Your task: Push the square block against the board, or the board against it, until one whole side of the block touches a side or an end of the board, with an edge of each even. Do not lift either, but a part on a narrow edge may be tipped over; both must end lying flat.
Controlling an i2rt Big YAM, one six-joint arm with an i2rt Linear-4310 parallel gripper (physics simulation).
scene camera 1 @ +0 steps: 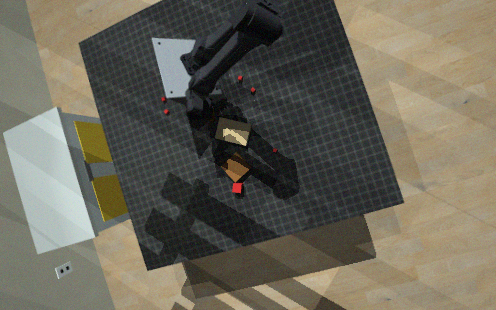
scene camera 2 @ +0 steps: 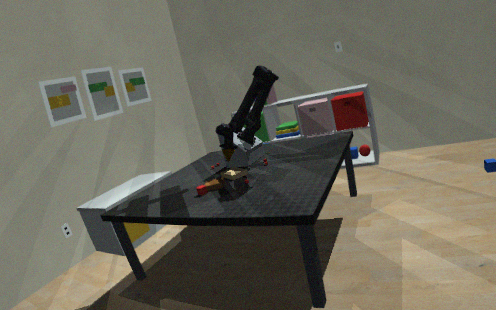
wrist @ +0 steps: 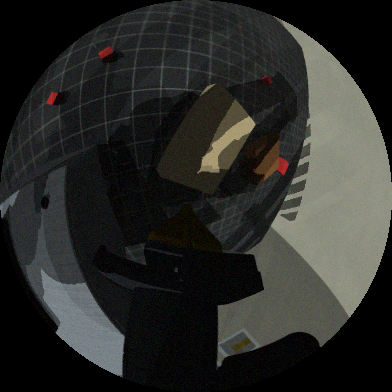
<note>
My gripper (wrist: 186,207) is shut, with nothing in its grasp. Also in view: a pale tan board (scene camera 1: 237,132).
The pale tan board also shows in the wrist view (wrist: 209,137).
</note>
